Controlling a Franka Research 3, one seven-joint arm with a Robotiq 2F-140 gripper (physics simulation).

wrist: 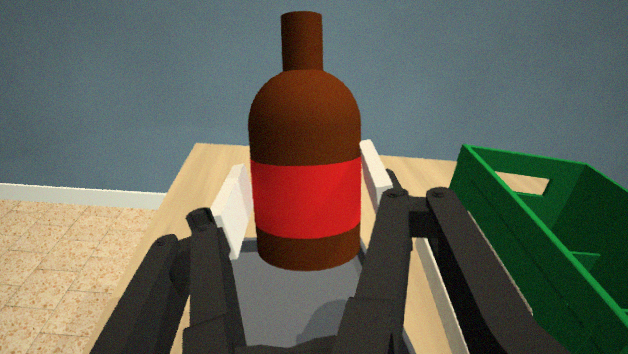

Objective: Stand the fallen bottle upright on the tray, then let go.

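Note:
A brown bottle appears in the picture, and so does the gripper.

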